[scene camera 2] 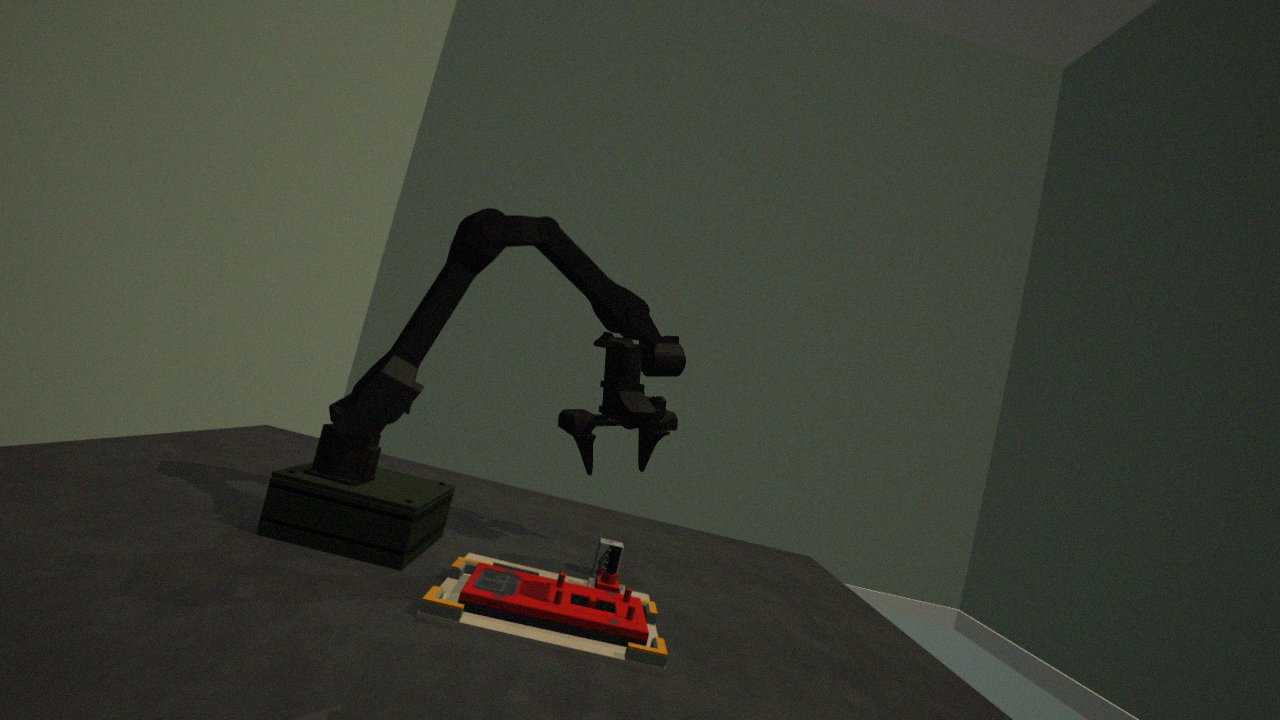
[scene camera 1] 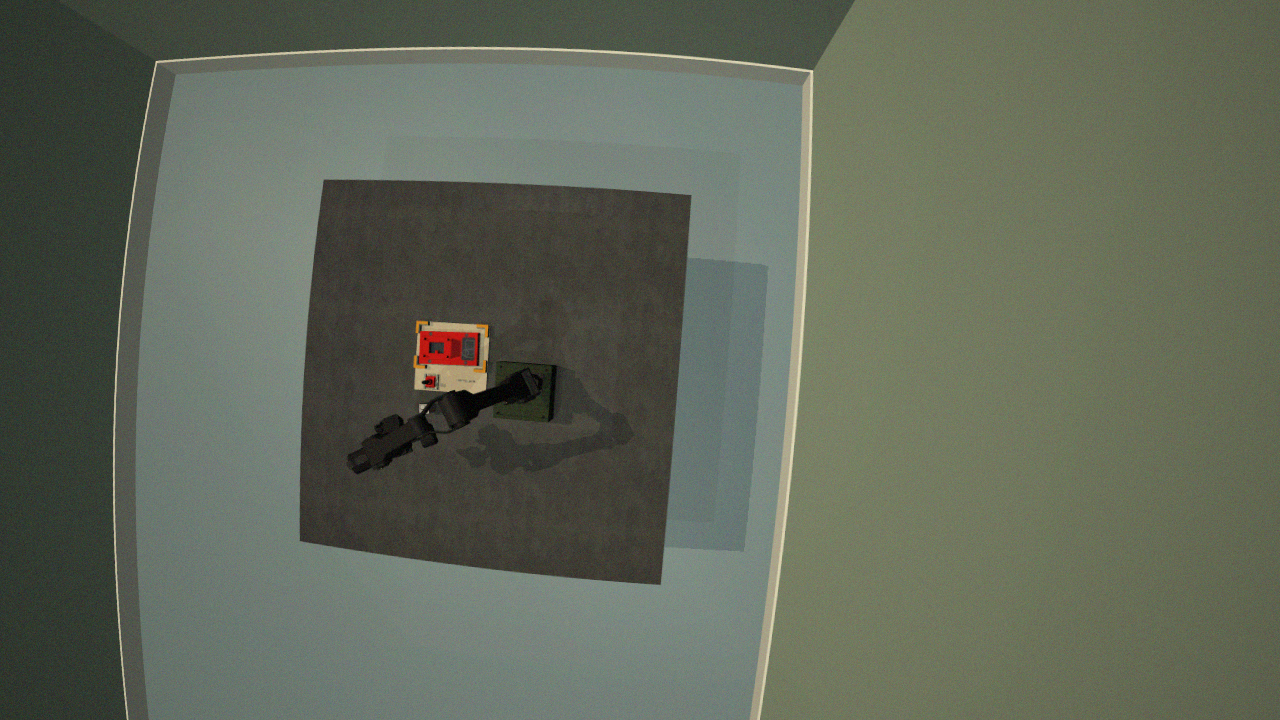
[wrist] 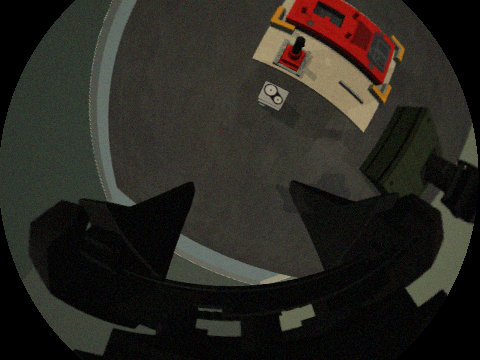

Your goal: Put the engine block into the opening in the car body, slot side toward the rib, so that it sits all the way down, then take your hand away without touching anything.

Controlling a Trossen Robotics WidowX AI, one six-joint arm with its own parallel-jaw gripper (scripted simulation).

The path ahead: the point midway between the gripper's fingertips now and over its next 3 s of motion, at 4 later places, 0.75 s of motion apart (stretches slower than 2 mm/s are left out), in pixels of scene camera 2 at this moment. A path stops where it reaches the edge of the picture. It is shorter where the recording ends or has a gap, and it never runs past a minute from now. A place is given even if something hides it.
The gripper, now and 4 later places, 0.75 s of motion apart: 615, 472; 620, 508; 614, 538; 608, 562; 605, 566
